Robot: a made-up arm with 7 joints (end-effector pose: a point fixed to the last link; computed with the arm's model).
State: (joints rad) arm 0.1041 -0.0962 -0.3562 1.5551 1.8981 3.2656 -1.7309
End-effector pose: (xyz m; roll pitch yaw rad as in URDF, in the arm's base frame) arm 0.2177 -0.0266 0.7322 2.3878 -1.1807 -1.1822
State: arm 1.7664 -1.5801 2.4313 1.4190 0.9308 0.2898 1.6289
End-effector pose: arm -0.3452 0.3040 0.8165 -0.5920 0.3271 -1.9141
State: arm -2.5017 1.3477 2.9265 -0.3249 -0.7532 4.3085 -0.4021
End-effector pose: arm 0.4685 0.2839 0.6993 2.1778 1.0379 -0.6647
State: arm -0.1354 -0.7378 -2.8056 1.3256 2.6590 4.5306 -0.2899
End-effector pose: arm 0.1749 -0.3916 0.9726 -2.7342 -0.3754 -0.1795
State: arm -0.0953 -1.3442 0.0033 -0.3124 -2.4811 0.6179 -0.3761
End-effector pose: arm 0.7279 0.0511 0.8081 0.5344 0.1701 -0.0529
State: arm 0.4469 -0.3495 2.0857 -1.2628 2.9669 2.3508 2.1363
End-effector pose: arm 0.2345 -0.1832 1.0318 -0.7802 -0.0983 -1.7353
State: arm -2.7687 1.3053 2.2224 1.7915 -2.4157 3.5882 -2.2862
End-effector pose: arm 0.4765 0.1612 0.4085 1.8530 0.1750 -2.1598
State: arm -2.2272 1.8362 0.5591 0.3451 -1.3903 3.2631 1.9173
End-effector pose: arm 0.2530 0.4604 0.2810 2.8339 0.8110 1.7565
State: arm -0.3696 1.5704 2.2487 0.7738 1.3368 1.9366 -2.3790
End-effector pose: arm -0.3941 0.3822 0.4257 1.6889 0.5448 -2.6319
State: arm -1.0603 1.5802 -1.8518 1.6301 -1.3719 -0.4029 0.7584
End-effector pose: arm -0.6583 0.1626 0.3039 2.7961 0.6423 2.8569
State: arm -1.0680 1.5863 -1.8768 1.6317 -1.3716 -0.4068 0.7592
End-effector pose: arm -0.6516 0.1682 0.2900 2.7754 0.6670 2.8387
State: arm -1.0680 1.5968 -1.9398 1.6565 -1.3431 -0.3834 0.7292
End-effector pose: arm -0.6357 0.1586 0.2580 2.8028 0.7393 2.8875
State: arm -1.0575 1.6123 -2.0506 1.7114 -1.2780 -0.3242 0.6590
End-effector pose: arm -0.6028 0.1310 0.2056 2.9251 0.8672 3.0420
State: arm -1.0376 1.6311 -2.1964 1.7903 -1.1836 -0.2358 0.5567
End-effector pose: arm -0.5485 0.0935 0.1443 -3.0747 1.0108 -2.9420
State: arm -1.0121 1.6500 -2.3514 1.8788 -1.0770 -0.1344 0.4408
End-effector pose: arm -0.4784 0.0582 0.0908 -2.6108 1.0932 -2.4983
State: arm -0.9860 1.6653 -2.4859 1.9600 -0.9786 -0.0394 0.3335
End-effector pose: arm -0.4093 0.0331 0.0562 -2.1562 1.0804 -2.0937
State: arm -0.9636 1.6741 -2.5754 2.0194 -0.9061 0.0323 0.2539
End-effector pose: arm -0.3600 0.0180 0.0405 -1.8887 1.0298 -1.8784
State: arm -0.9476 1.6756 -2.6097 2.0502 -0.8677 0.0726 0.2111
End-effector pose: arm -0.3394 0.0090 0.0375 -1.7924 0.9901 -1.8105
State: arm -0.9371 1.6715 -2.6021 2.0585 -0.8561 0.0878 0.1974
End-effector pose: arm -0.3415 0.0023 0.0411 -1.7970 0.9668 -1.8176
